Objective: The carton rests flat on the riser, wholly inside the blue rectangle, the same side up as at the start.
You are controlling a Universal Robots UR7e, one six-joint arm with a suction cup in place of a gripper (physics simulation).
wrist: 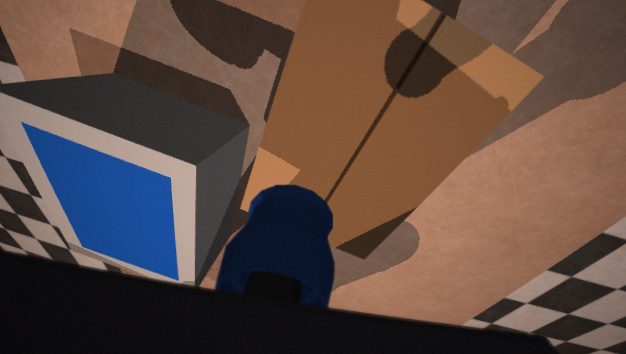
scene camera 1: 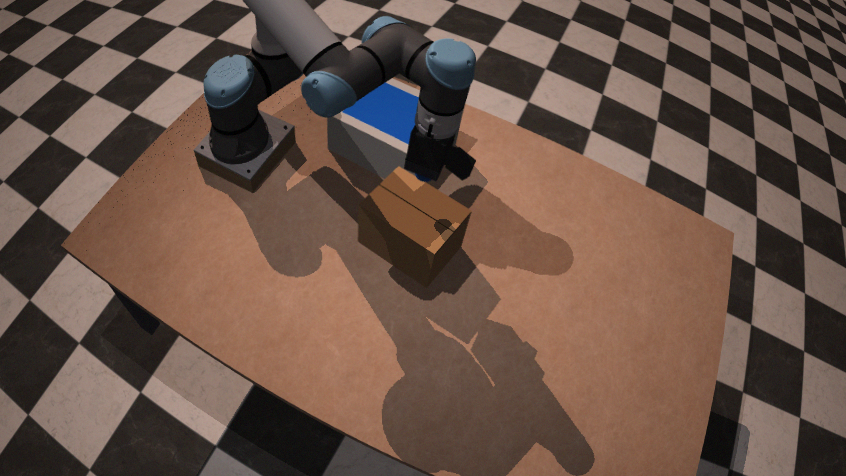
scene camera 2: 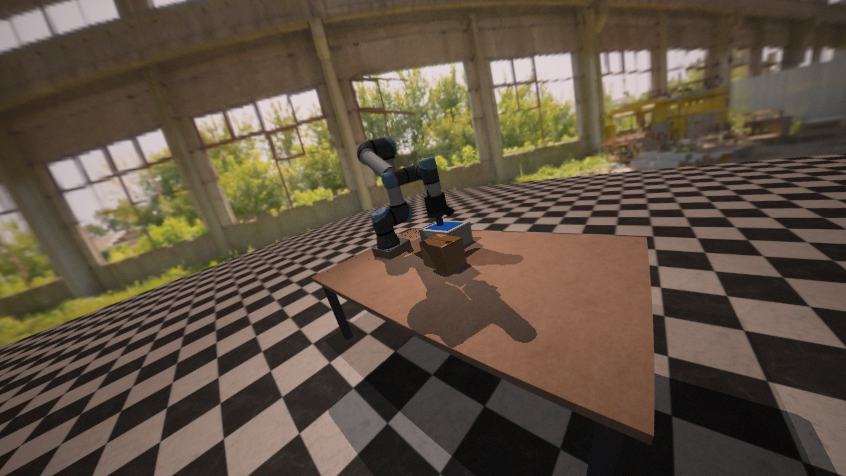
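Pixels of known places: end effector, tool point: point(wrist: 290, 221) point(scene camera 2: 440, 224); arm's base, origin of the base link: point(scene camera 1: 239, 139) point(scene camera 2: 388, 244).
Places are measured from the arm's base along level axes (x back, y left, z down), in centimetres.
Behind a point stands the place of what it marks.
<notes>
The brown carton point(scene camera 1: 412, 214) {y -8.9, x -47.8, z -7.0 cm} point(scene camera 2: 448, 255) {y -13.1, x -55.4, z -2.0 cm} point(wrist: 370, 130) {y -7.7, x -50.0, z -6.8 cm} sits flat on the table beside the riser, its dark seam line on top. The grey riser point(scene camera 1: 350, 145) {y 9.4, x -26.0, z 0.7 cm} point(scene camera 2: 466, 235) {y 20.5, x -46.6, z 1.1 cm} point(wrist: 185, 205) {y 8.1, x -38.5, z -6.0 cm} has the blue rectangle point(scene camera 1: 378, 112) {y 16.0, x -29.9, z -6.0 cm} point(scene camera 2: 453, 226) {y 16.7, x -41.3, z -5.9 cm} point(wrist: 122, 200) {y 15.9, x -37.1, z -6.0 cm} on its top, and the carton is outside it. My gripper, a blue suction cup point(scene camera 1: 423, 177) point(scene camera 2: 439, 221) point(wrist: 290, 200), is off and holds nothing. It hangs above the carton, near its riser-side end, with a gap showing in the scene camera 2 view. The arm hides part of the blue rectangle in the scene camera 1 view.
The wooden table point(scene camera 1: 591, 307) {y -6.2, x -90.1, z 6.0 cm} point(scene camera 2: 579, 307) {y -24.9, x -108.1, z 6.0 cm} carries the arm's base plate point(scene camera 1: 252, 168) {y -6.1, x -7.9, z 0.8 cm} point(scene camera 2: 392, 251) {y -6.1, x -9.2, z 2.0 cm}, to the left of the carton and riser. The table's edges drop to a checkered floor. Arm shadows lie across the carton and table.
</notes>
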